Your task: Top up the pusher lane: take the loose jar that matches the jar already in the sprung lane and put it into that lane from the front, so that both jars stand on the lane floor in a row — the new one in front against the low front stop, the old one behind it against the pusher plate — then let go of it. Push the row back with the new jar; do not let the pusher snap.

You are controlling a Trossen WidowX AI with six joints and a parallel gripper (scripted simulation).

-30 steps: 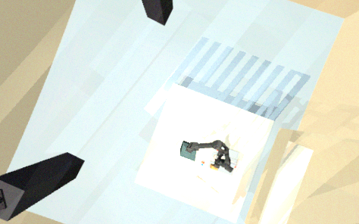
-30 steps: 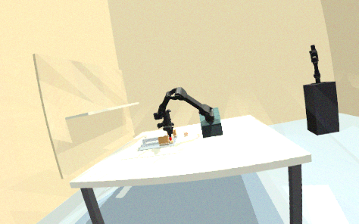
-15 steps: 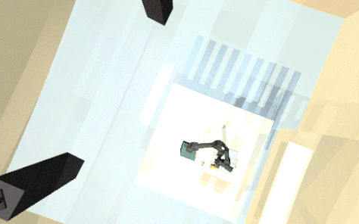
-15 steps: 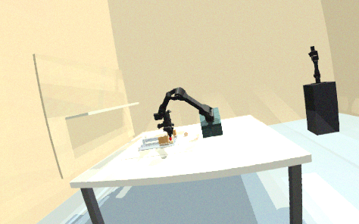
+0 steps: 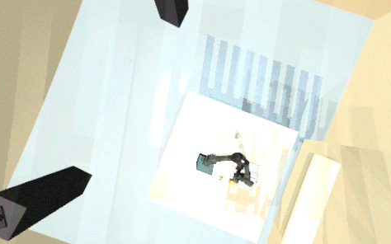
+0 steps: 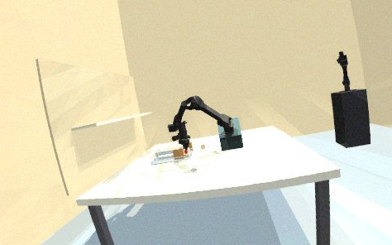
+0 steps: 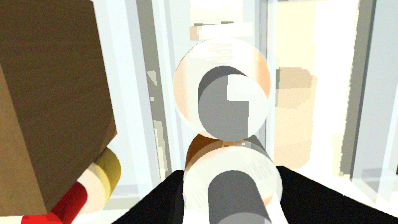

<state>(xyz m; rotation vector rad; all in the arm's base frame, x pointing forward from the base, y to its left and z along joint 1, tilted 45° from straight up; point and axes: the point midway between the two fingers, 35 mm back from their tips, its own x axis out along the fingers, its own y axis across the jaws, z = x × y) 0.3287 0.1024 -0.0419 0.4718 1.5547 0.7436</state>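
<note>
Right now the lane fixture is 15 cm ahead of my gripper tip and 2 cm below it.
</note>
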